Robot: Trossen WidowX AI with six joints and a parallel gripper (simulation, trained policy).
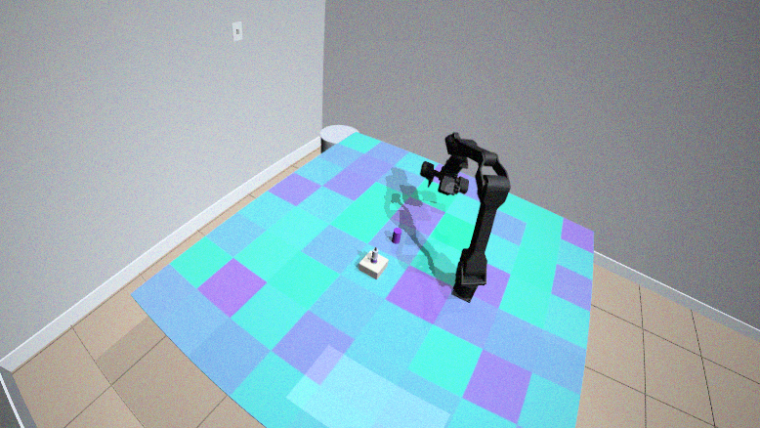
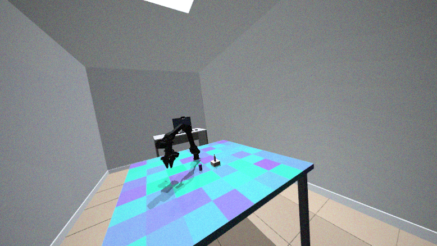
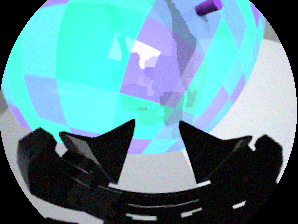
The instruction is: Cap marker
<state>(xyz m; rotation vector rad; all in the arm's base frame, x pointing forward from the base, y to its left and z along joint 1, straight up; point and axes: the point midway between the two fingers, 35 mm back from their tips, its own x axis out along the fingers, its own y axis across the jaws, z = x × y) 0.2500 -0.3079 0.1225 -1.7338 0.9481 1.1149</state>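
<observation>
The purple cap lies 30 mm ahead of my gripper tip, 240 mm to the left of it and 60 mm below it. Round my gripper tip: pale holder block (30 mm ahead, 390 mm to the left, 70 mm below).
</observation>
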